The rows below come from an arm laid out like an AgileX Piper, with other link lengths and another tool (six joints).
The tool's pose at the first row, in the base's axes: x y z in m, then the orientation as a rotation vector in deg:
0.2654, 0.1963, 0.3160, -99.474, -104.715, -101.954
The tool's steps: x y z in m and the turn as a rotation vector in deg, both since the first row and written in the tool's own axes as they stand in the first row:
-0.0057, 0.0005, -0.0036, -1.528, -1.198, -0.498
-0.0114, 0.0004, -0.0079, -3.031, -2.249, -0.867
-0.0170, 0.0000, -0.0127, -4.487, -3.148, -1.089
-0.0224, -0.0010, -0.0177, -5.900, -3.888, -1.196
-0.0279, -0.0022, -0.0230, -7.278, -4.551, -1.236
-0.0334, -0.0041, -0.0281, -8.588, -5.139, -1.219
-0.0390, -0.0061, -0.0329, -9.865, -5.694, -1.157
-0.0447, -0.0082, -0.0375, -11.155, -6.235, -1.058
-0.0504, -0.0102, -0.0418, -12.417, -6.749, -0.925
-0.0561, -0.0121, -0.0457, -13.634, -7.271, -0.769
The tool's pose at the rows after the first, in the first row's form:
0.2656, 0.1900, 0.3136, -101.155, -104.880, -103.357
0.2650, 0.1833, 0.3111, 102.359, 104.443, 104.384
0.2638, 0.1765, 0.3087, 102.130, 102.459, 104.037
0.2620, 0.1698, 0.3060, 101.958, 100.527, 103.881
0.2599, 0.1628, 0.3032, 101.823, 98.636, 103.804
0.2575, 0.1563, 0.2999, 101.728, 96.829, 103.785
0.2552, 0.1499, 0.2964, 101.668, 95.054, 103.787
0.2529, 0.1436, 0.2927, 101.629, 93.254, 103.809
0.2510, 0.1375, 0.2890, 101.614, 91.483, 103.846
0.2493, 0.1317, 0.2851, 101.633, 89.758, 103.845

